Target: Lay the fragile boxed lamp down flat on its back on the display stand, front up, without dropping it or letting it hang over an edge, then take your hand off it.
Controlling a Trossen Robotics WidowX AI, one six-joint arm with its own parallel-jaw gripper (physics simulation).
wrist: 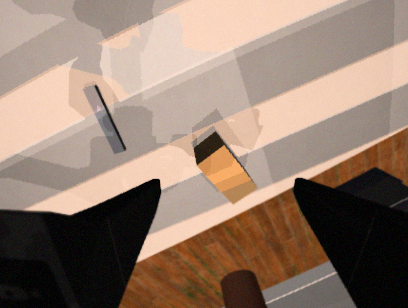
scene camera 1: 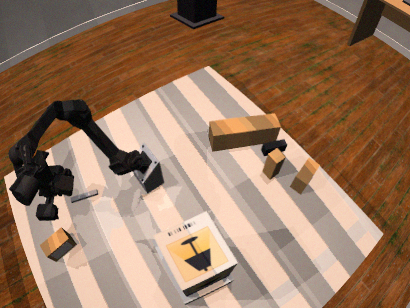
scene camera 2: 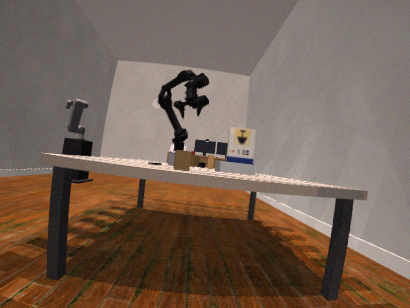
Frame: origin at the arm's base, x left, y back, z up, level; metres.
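Where they show: gripper, fingertip midpoint: (wrist: 226,185) (scene camera 1: 59,207) (scene camera 2: 190,117); arm's base at its link origin: (scene camera 1: 143,162) (scene camera 2: 178,148).
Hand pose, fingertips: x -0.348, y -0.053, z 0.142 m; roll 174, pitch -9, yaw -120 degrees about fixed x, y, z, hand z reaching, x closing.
Observation:
Things, the pixels of their top centre, and the offset from my fingertips.
- boxed lamp at its top centre: (scene camera 1: 194,250) (scene camera 2: 241,130) dx +0.263, dy -0.364, dz +0.030 m
- small tan block at its top centre: (wrist: 229,177) (scene camera 1: 53,242) (scene camera 2: 183,151) dx -0.128, dy +0.013, dz -0.188 m
- thin grey bar at its top centre: (wrist: 105,122) (scene camera 1: 83,195) dx +0.071, dy +0.156, dz -0.256 m
- long tan block at its top centre: (scene camera 1: 246,123) (scene camera 2: 190,154) dx +0.791, dy -0.049, dz -0.158 m
- black piece at its top centre: (scene camera 1: 275,144) dx +0.856, dy -0.180, dz -0.218 m
The boxed lamp (scene camera 1: 197,252) (scene camera 2: 241,142) is a white box with a yellow lamp picture. In scene camera 2 it stands upright, taller than wide, with a printed face toward that camera and a blue band at its foot. Scene camera 1 shows a lamp picture and dark marks on its upper face. It rests on the low grey display stand (scene camera 1: 210,291) (scene camera 2: 237,167), mostly hidden under it. My gripper (scene camera 1: 56,197) (scene camera 2: 191,115) (wrist: 226,185) is open and empty, pointing down high above the table, well away from the box. The box does not show in the wrist view.
A small tan block (scene camera 1: 53,243) (wrist: 227,172) lies near the table edge below my gripper, with a thin grey bar (scene camera 1: 84,196) (wrist: 105,119) nearby. Across the table are a long tan block (scene camera 1: 245,135), a black piece (scene camera 1: 275,147) and two small tan blocks (scene camera 1: 272,164) (scene camera 1: 305,176).

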